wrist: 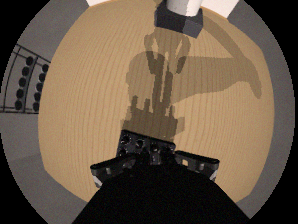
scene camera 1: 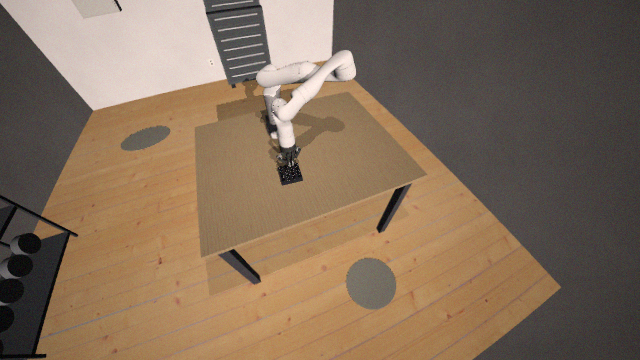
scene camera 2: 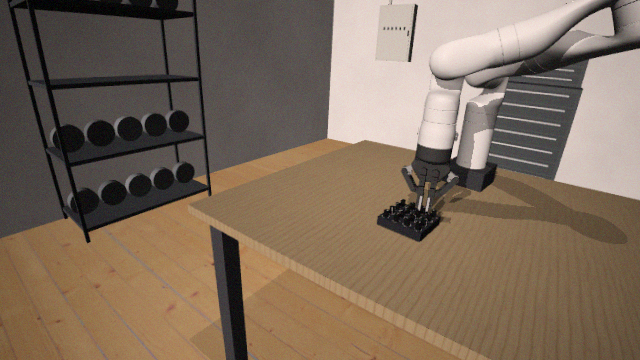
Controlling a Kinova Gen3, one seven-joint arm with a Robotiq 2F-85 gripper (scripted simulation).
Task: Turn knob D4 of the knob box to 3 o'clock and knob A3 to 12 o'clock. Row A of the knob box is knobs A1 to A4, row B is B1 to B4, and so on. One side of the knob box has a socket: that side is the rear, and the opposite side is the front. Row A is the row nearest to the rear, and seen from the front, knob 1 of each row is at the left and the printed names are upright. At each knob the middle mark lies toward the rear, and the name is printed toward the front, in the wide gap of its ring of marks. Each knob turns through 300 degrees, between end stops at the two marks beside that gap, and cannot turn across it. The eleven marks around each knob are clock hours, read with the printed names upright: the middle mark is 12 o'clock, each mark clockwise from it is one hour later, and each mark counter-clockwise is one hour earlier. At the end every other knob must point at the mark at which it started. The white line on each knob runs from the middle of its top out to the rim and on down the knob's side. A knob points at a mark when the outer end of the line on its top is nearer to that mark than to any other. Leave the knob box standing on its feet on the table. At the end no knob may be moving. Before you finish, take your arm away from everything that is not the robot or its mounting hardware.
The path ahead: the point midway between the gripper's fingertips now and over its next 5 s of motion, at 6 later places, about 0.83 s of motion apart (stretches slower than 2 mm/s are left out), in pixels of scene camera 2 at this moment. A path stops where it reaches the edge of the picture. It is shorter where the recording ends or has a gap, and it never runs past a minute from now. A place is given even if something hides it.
My gripper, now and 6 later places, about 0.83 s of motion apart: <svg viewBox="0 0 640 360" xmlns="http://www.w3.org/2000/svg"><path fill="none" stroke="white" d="M423 209L423 197L424 195L423 197L423 200L422 202L422 212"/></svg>
